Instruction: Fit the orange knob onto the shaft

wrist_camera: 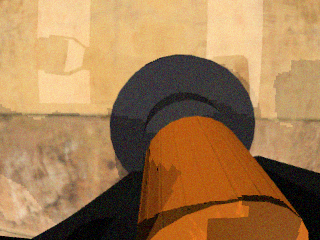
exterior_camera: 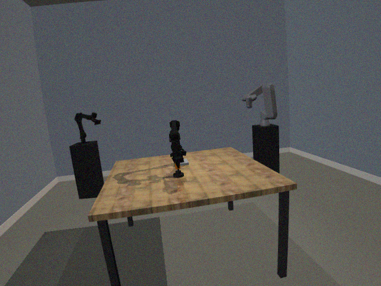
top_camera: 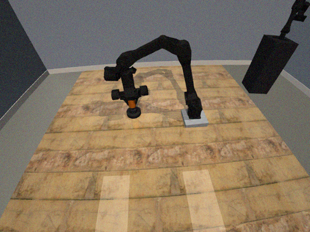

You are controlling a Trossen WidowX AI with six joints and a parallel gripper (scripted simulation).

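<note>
Right now the orange knob is 2 cm above my gripper tip. Also, from my gripper tip: pedestal (4 cm below).
</note>
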